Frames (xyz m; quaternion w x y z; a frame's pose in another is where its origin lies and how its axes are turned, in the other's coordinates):
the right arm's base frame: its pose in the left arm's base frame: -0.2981 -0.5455 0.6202 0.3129 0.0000 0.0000 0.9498
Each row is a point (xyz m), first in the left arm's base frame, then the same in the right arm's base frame.
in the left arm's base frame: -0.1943 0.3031 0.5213
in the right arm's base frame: 0.4209 -0.7441 -0.0989
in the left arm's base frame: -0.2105 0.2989 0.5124
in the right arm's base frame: 0.4314 -0.7311 -0.1078
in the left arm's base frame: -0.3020 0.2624 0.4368
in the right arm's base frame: 0.4833 -0.6474 -0.1834
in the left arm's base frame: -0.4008 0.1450 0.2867
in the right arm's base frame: 0.4930 -0.4943 -0.3335
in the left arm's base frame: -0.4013 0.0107 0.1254
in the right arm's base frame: 0.4136 -0.3860 -0.4948
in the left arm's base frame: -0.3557 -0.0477 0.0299
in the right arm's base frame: 0.3422 -0.3661 -0.5903
